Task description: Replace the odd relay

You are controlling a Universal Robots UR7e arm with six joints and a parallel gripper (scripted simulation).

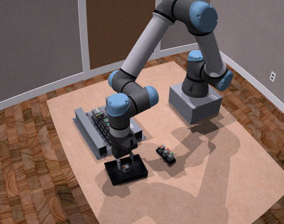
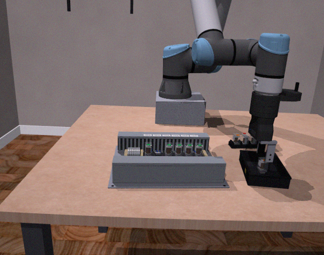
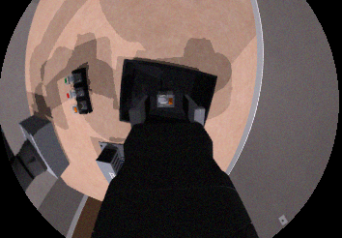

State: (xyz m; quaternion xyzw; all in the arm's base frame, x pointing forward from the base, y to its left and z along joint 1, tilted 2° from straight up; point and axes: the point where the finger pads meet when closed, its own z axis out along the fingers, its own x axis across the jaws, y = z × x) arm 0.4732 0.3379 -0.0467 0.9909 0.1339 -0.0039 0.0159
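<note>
The black tray lies 5 cm below my hand.
</note>
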